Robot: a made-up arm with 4 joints. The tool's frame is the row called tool.
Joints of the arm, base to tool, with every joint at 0 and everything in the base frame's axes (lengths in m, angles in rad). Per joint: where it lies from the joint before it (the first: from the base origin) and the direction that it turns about. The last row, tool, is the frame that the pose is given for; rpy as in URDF.
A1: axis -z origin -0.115 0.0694 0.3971
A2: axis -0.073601 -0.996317 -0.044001 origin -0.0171 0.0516 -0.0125
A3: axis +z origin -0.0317 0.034 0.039
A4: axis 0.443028 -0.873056 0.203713 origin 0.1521 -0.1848 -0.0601
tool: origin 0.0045 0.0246 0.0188 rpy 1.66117 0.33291 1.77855
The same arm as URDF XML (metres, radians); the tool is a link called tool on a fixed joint. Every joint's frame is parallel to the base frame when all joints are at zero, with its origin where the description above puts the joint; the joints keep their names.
<robot name="arm">
<joint name="A1" type="continuous"><parent link="base"/><child link="link1"/><origin xyz="-0.115 0.0694 0.3971"/><axis xyz="0 0 -1"/></joint>
<joint name="A2" type="continuous"><parent link="link1"/><child link="link2"/><origin xyz="-0.0171 0.0516 -0.0125"/><axis xyz="-0.073601 -0.996317 -0.044001"/></joint>
<joint name="A3" type="continuous"><parent link="link2"/><child link="link3"/><origin xyz="-0.0317 0.034 0.039"/><axis xyz="0 0 1"/></joint>
<joint name="A4" type="continuous"><parent link="link3"/><child link="link4"/><origin xyz="0.1521 -0.1848 -0.0601"/><axis xyz="0.44299 -0.87308 0.203695"/></joint>
<joint name="tool_fixed" type="fixed"><parent link="link4"/><child link="tool"/><origin xyz="0.0045 0.0246 0.0188" rpy="1.6612 0.3329 1.7786"/></joint>
<link name="base"/>
<link name="link1"/>
<link name="link2"/>
<link name="link3"/>
<link name="link4"/>
<link name="tool"/>
</robot>

